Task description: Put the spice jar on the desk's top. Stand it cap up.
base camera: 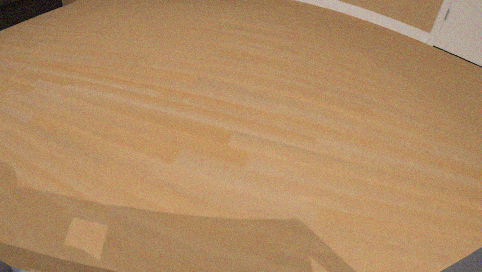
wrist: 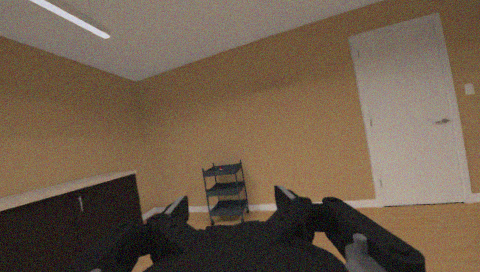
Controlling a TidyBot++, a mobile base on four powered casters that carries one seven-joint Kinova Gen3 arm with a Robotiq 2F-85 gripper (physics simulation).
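Places are measured from the arm's base along level axes (x right, y ahead, z up), in centimetres.
Pixels of known places: gripper, fingertip midpoint: [wrist: 232, 200].
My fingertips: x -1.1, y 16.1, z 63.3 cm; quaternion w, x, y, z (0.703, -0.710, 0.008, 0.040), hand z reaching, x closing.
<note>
Behind a point stands the place of what it marks.
My gripper [wrist: 232, 200] {x -1.1, y 16.1, z 63.3 cm} is open, with nothing between its fingers; it points across the room in the wrist view. Far beyond the fingertips a dark three-shelf cart [wrist: 225, 189] {x -27.2, y 220.5, z -0.6 cm} stands near the wall. A tiny red spot [wrist: 221, 169] {x -27.2, y 212.0, z 30.5 cm} shows on the cart's top shelf; it is too small to tell whether it is the spice jar. The desk does not show in either view.
A dark cabinet [wrist: 75, 215] with a pale top stands at the left in the wrist view. A white door [wrist: 412, 120] {x 201.7, y 162.1, z 58.1 cm} [base camera: 462, 37] {x 183.9, y 167.8, z -22.9 cm} is at the right. Wood floor [base camera: 240, 115] {x 3.2, y 56.8, z -39.7 cm} spreads ahead of the base, with a shadow on its near part.
</note>
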